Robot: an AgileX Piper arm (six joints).
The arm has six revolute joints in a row. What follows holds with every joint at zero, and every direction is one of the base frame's. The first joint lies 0.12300 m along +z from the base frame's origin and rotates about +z. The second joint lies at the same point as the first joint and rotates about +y. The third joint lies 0.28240 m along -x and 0.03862 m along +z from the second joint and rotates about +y. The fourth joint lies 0.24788 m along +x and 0.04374 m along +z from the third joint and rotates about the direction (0.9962, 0, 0.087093). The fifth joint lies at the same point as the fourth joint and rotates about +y. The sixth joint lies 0.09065 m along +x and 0.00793 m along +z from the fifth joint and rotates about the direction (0.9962, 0, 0.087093). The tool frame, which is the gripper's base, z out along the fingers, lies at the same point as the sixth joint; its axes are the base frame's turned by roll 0.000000, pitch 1.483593 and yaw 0.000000 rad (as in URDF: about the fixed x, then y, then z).
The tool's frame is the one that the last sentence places.
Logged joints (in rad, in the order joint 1, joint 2, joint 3, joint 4, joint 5, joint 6), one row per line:
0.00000, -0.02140, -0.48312, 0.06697, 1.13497, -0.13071
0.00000, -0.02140, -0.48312, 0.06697, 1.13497, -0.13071
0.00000, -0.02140, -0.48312, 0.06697, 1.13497, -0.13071
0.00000, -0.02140, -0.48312, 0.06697, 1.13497, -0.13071
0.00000, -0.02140, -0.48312, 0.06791, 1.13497, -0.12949
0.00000, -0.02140, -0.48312, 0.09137, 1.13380, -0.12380
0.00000, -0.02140, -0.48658, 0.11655, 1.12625, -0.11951
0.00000, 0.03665, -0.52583, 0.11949, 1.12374, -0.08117
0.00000, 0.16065, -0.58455, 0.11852, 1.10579, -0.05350
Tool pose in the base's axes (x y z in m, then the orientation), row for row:
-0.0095, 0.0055, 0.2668, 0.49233, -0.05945, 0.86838, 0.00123
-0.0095, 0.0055, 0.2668, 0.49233, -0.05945, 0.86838, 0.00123
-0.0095, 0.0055, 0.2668, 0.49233, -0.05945, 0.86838, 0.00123
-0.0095, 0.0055, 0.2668, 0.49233, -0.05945, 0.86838, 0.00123
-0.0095, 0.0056, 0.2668, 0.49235, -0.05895, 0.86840, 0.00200
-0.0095, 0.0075, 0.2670, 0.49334, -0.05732, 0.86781, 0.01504
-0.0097, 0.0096, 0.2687, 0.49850, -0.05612, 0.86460, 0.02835
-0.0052, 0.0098, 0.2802, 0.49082, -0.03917, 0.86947, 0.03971
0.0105, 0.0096, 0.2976, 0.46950, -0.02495, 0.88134, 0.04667
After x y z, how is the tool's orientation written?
As a quaternion, w x y z.
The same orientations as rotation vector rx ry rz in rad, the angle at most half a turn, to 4 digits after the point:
-0.1443, 2.1071, 0.0030
-0.1443, 2.1071, 0.0030
-0.1443, 2.1071, 0.0030
-0.1443, 2.1071, 0.0030
-0.1430, 2.1072, 0.0049
-0.1390, 2.1048, 0.0365
-0.1358, 2.0923, 0.0686
-0.0951, 2.1112, 0.0964
-0.0612, 2.1602, 0.1144

